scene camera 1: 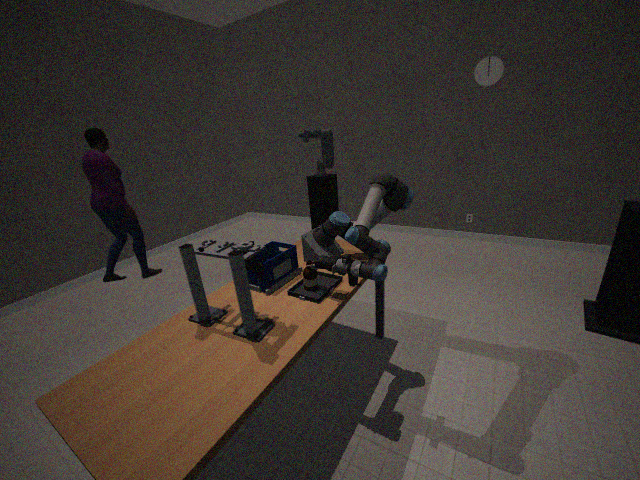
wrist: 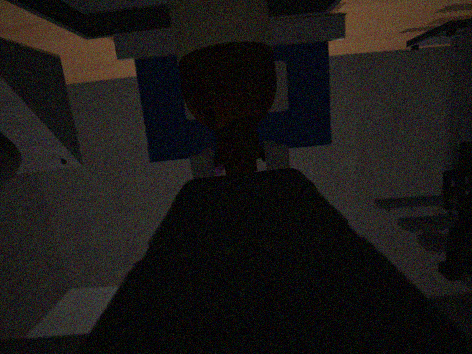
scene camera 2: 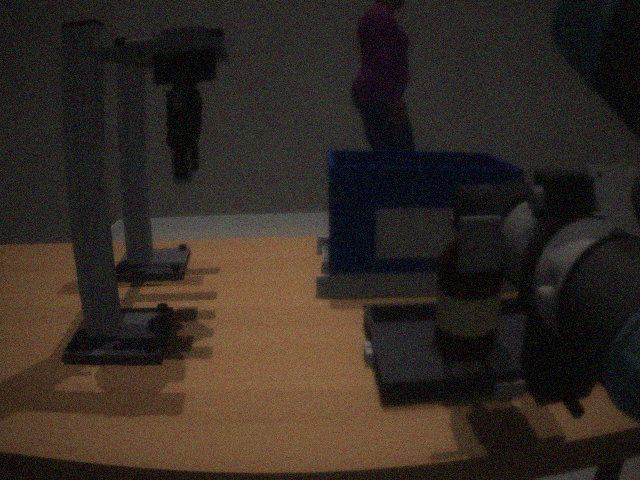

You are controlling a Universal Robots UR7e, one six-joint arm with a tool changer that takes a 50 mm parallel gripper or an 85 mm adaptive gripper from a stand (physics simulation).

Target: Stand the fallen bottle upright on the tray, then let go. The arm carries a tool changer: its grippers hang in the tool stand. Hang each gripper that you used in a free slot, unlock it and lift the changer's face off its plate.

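Frame: origin at the arm's base, x right, y ahead, z up, level; centimetres.
Seen in the pictures: arm's base, origin of the base link: [scene camera 1: 322, 237].
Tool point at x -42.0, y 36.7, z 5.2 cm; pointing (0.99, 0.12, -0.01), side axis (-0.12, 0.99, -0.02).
Pixels of each thing's top centre, then the offset from my tool point to it.
- brown bottle, middle of its top: [wrist: 237, 172] [scene camera 2: 474, 203] [scene camera 1: 308, 260] dx +19.5, dy +2.1, dz -1.0 cm
- dark tray, middle of its top: [scene camera 2: 484, 331] [scene camera 1: 315, 283] dx +18.1, dy +0.0, dz -14.8 cm
- blue crate, middle of its top: [scene camera 2: 420, 158] [wrist: 238, 146] [scene camera 1: 268, 251] dx +46.5, dy +5.9, dz +0.1 cm
The brown bottle [scene camera 1: 310, 279] [scene camera 2: 467, 315] [wrist: 227, 85] with a pale label is upright over the dark tray [scene camera 2: 408, 356] [wrist: 120, 22]; its base appears to meet the tray floor, though the contact is dark. My gripper [scene camera 1: 310, 268] [scene camera 2: 478, 242] [wrist: 240, 157] comes in from the side, roughly level, and is shut on the bottle's neck, with one grey fingertip on each side of the collar. The tool stand [scene camera 1: 195, 284] [scene camera 2: 85, 180] has two posts on the table; a dark gripper [scene camera 2: 183, 113] hangs from it, fingers down. The stand's slots are hard to make out.
A blue crate [scene camera 1: 258, 266] [scene camera 2: 351, 217] [wrist: 160, 115] stands on a grey base close behind the tray. The arm is folded low near the table's edge. A person [scene camera 1: 105, 175] [scene camera 2: 382, 67] is beyond the table. Another small arm sits on a black pedestal [scene camera 1: 323, 196] farther back.
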